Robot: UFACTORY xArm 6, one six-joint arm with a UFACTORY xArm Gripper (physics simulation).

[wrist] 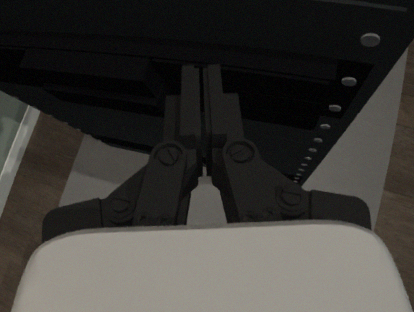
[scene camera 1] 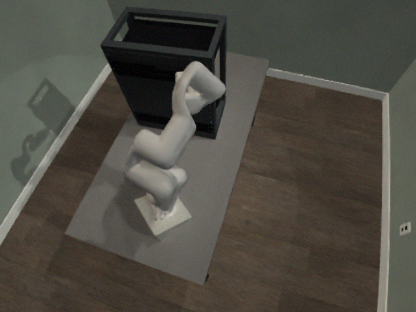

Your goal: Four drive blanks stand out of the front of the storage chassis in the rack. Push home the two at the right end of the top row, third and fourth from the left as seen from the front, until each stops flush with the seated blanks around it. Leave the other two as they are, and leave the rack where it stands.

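Frame: origin at the arm's base, x ahead, y left, z up, level; centimetres.
Seen in the pictures: gripper, between the fingertips: (wrist: 201, 89); arm's base, origin of its link: (scene camera 1: 163, 207).
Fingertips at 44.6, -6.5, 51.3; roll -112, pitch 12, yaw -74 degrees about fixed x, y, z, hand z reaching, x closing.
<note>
Offsets run from my fingertips to a thing's top centre, as dx, dy, dz. "spot": to the spot under its first point. Level surfaces: height alone.
My gripper (wrist: 201, 89) is shut and empty, its fingertips up against or just before the dark front of the rack (scene camera 1: 165, 49) (wrist: 387, 47); whether they touch anything is too dark to tell. In the scene view the arm hides the gripper. In the wrist view a dark block {spot: +1.9, +8.8, -3.4} (wrist: 95, 70) stands out to the left of the fingertips, its end face toward them. It may be one or more drive blanks, but single blanks cannot be told apart. To the right of the fingers is a dark recessed band. The rack stands upright; how far the third and fourth blanks stand out is not clear.
The white arm (scene camera 1: 162, 145) rises from its base plate (scene camera 1: 175, 225) on the grey table {dz -58.8} (scene camera 1: 215, 200) (wrist: 350, 155) and leans to the rack front. A row of pale round studs {spot: +4.2, -7.2, -0.9} (wrist: 370, 40) runs down the rack's right rail. Walls stand behind and left of the rack.
</note>
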